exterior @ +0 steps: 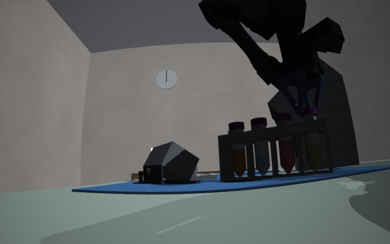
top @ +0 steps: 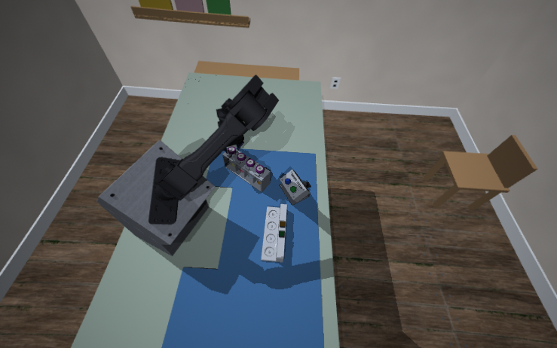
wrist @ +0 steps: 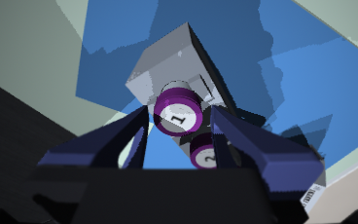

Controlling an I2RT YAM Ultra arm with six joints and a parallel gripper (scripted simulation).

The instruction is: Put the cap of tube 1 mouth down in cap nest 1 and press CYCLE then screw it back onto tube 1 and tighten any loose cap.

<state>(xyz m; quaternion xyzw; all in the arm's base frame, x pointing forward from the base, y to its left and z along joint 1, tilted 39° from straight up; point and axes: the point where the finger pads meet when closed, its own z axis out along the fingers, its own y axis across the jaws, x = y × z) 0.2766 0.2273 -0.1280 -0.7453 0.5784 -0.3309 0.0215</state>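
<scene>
Right now my hand is 1 cm above the threaded neck of tube 1. The rest, counted from my hand: green ready key: 22 cm to the right, 22 cm ahead, 6 cm below; then key desk: 22 cm ahead, 20 cm to the right, 7 cm below; then blue cycle key: 21 cm ahead, 17 cm to the right, 6 cm below.
</scene>
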